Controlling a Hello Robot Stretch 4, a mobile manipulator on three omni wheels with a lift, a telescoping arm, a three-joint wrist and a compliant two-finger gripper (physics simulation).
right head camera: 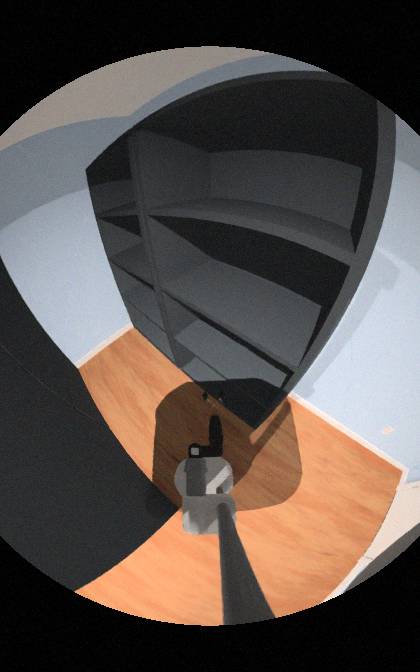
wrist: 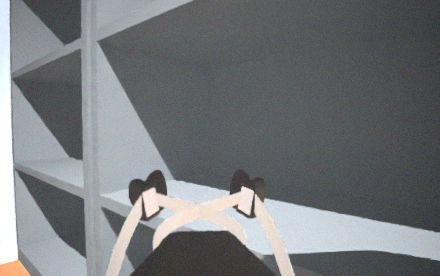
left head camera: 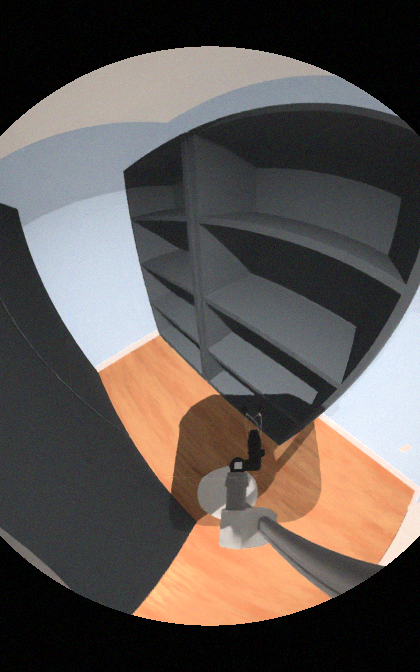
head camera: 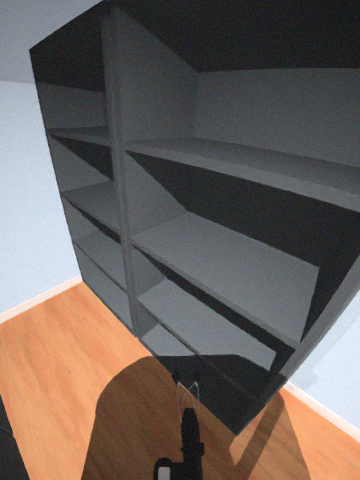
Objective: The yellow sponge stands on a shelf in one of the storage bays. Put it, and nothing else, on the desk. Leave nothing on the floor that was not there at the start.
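Places are measured from the robot's base along level axes (x ahead, y left, z up), in metres.
Pixels of known places: gripper, fingertip midpoint: (wrist: 198,185) (head camera: 186,370).
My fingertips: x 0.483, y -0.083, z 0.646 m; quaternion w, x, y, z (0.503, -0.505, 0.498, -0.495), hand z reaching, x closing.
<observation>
Behind a point stands the place of what it marks.
My gripper (head camera: 186,379) (left head camera: 253,411) (right head camera: 213,398) (wrist: 198,185) @[x 0.483, y -0.083, z 0.646 m] is open, with its two dark fingertips apart and no object between them. It is in front of a dark grey shelf unit (head camera: 118,175) @[x 1.037, y 0.243, z 1.267 m] (left head camera: 198,280) (right head camera: 150,250) (wrist: 90,125) @[x 1.039, y 0.240, z 0.699 m]. In the wrist view the fingertips overlap a pale shelf board in the unit's right column. The shelf surfaces that show hold no visible object. The yellow sponge and the desk do not show in these views.
A large dark panel (left head camera: 60,425) (right head camera: 55,440) stands close on the left, its edge near my base. The wooden floor (head camera: 55,345) @[x 0.944, y 0.871, z -0.028 m] (left head camera: 360,480) (right head camera: 340,465) runs between it and the shelf unit. Light blue walls (head camera: 30,200) @[x 1.520, y 1.064, z 0.935 m] (left head camera: 75,280) (right head camera: 45,280) stand behind and to the right.
</observation>
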